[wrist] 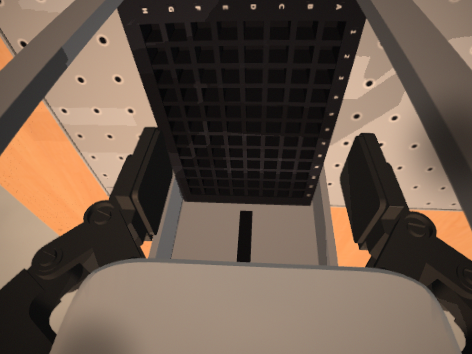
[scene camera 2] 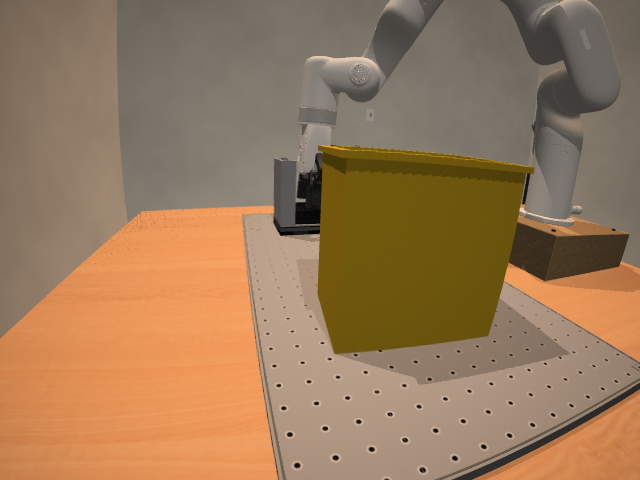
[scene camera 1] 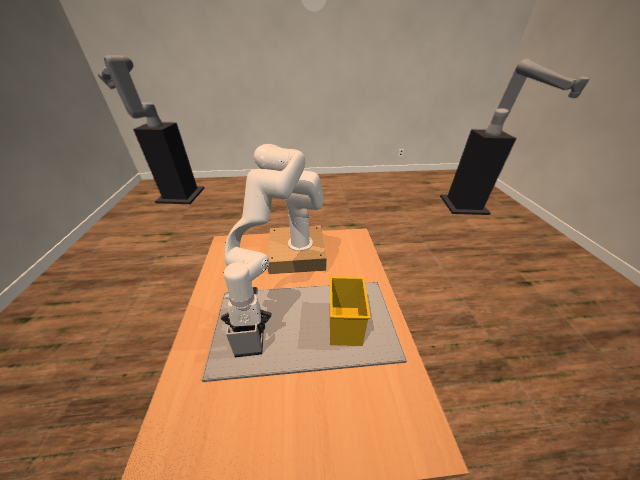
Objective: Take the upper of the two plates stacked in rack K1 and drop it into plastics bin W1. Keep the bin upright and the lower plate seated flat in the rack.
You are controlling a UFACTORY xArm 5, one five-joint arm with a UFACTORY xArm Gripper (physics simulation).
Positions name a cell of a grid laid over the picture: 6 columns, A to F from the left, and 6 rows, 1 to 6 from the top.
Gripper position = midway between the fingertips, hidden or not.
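Scene:
My gripper: wrist view (D3), scene camera 2 (C3), scene camera 1 (C5). Yellow bin W1: scene camera 2 (D4), scene camera 1 (D4); out of frame in the wrist view.

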